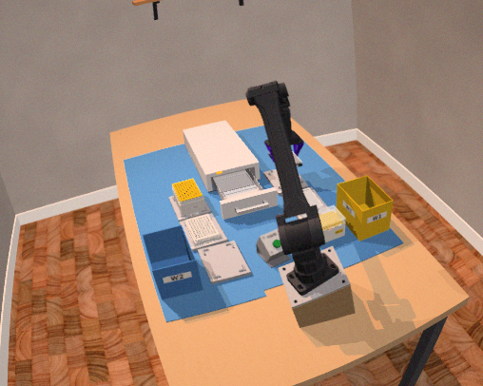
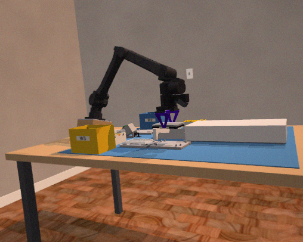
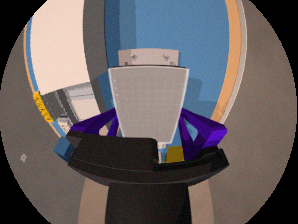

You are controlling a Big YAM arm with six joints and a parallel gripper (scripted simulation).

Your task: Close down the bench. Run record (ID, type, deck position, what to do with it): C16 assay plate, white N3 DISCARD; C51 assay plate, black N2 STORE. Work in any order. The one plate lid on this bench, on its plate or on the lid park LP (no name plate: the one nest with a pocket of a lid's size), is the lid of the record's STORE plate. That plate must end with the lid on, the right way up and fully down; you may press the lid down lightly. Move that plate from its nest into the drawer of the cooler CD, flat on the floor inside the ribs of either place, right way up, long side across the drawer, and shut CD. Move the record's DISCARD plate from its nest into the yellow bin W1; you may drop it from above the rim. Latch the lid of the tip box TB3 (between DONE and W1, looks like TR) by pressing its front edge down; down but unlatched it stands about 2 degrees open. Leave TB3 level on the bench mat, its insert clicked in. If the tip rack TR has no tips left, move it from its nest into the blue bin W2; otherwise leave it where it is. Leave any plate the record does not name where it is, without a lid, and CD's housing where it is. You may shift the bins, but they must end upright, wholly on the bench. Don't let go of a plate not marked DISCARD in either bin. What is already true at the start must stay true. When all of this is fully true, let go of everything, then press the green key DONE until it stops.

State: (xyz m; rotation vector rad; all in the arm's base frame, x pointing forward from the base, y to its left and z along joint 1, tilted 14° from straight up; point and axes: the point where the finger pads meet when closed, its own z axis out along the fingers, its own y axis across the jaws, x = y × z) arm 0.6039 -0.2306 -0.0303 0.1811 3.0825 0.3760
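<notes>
The cooler drawer lies 19 cm to the left of my hand and 8 cm below it. Round my hand: cooler CD 13 cm ahead, 18 cm to the left, 7 cm below; plate lid right at my hand; black plate right at my hand.
</notes>
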